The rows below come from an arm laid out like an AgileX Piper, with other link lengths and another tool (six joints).
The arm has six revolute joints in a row. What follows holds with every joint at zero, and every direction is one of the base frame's.
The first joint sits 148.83 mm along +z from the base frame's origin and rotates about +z.
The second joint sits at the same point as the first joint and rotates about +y.
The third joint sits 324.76 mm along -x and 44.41 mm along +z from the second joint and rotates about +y.
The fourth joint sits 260.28 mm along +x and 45.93 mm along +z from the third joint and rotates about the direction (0.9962, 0, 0.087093).
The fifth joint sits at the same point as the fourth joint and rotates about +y.
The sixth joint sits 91.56 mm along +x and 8 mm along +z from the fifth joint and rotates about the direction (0.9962, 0, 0.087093).
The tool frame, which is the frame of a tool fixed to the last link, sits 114.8 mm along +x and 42 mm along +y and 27.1 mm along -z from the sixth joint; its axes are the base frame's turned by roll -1.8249, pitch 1.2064 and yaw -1.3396 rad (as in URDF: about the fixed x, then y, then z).
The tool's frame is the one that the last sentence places.
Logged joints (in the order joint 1, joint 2, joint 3, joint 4, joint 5, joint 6), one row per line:
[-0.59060 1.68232 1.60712 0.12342 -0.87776 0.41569]
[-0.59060 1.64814 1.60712 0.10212 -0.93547 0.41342]
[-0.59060 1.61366 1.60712 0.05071 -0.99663 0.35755]
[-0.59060 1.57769 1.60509 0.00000 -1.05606 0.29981]
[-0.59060 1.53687 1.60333 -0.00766 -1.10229 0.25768]
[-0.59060 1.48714 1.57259 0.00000 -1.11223 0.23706]
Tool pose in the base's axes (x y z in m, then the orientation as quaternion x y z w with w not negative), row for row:
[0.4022 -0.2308 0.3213 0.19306 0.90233 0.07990 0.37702]
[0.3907 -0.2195 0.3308 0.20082 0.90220 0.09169 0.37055]
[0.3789 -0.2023 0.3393 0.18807 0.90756 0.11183 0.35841]
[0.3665 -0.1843 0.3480 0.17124 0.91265 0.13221 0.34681]
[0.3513 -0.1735 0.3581 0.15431 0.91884 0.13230 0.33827]
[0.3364 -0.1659 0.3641 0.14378 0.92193 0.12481 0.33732]
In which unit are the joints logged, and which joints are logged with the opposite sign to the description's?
The joints are logged in radians. Opposite sign: joint 3, joint 4, joint 5.
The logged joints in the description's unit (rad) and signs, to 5 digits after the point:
[-0.59060 1.68232 -1.60712 -0.12342 0.87776 0.41569]
[-0.59060 1.64814 -1.60712 -0.10212 0.93547 0.41342]
[-0.59060 1.61366 -1.60712 -0.05071 0.99663 0.35755]
[-0.59060 1.57769 -1.60509 0.00000 1.05606 0.29981]
[-0.59060 1.53687 -1.60333 0.00766 1.10229 0.25768]
[-0.59060 1.48714 -1.57259 0.00000 1.11223 0.23706]

